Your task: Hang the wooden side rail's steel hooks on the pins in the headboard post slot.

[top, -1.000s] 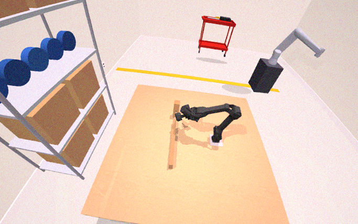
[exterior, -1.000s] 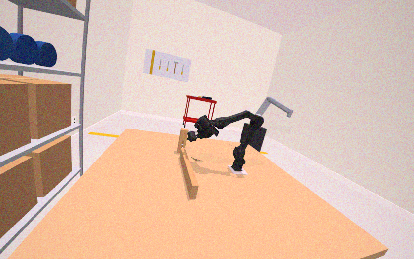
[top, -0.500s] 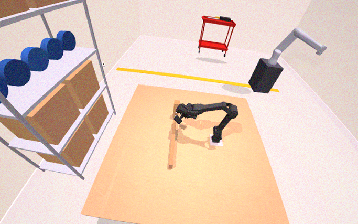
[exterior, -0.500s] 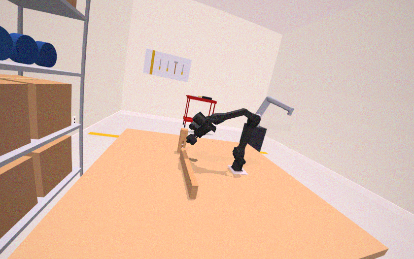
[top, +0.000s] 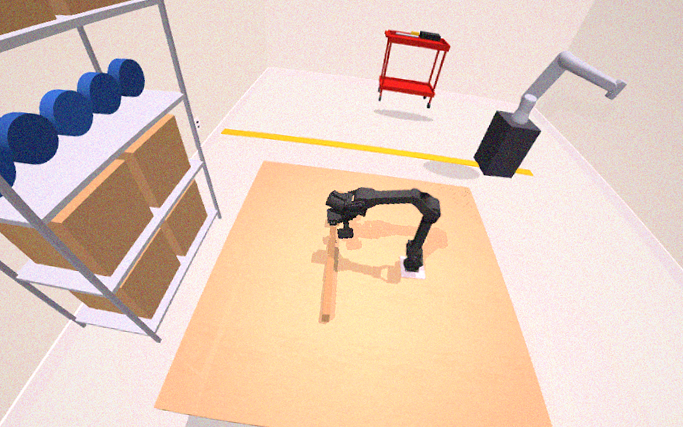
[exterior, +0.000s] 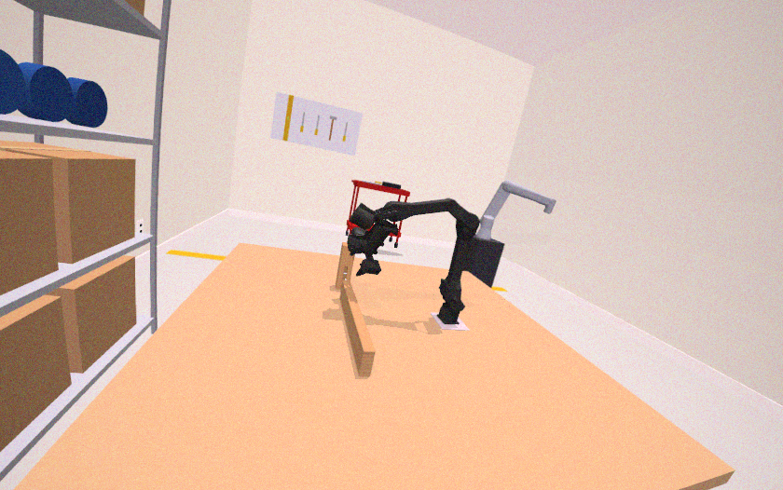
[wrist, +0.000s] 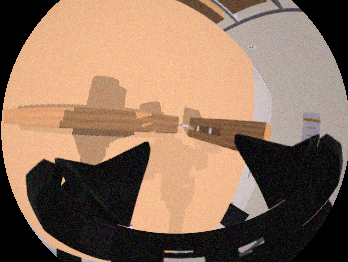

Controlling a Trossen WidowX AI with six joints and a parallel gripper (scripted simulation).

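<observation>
My gripper tip is now 120 mm to the left of the wooden headboard post and 50 mm above it.
</observation>
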